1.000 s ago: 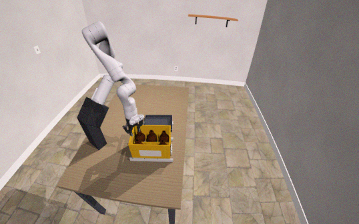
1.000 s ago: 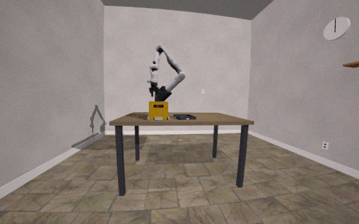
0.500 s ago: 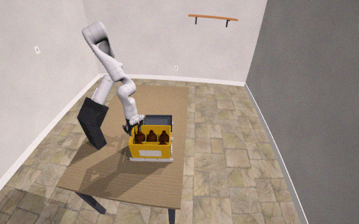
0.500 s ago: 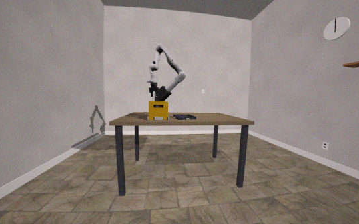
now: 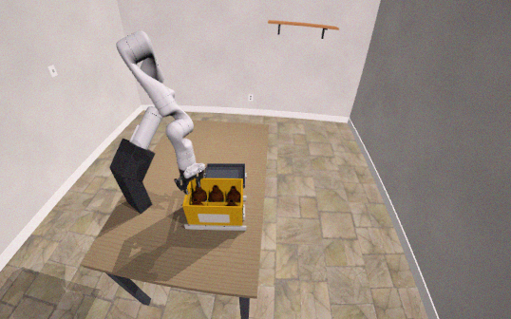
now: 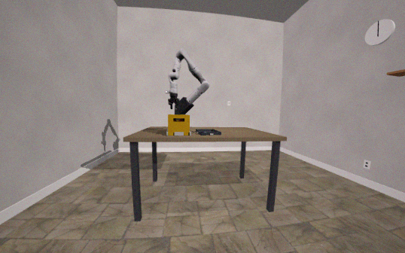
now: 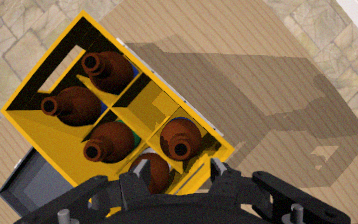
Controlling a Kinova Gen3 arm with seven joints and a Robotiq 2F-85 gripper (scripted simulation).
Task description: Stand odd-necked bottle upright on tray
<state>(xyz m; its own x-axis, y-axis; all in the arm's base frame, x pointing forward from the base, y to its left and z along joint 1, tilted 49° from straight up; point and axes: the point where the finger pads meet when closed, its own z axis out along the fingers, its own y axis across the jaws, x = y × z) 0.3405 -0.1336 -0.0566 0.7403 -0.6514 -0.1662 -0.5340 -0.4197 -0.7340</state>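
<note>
Now: the yellow crate 8 cm ahead of my hand, 6 cm to the left of it and 16 cm below it. Also, from my hand: dark grey tray: 5 cm ahead, 34 cm to the left, 23 cm below.
</note>
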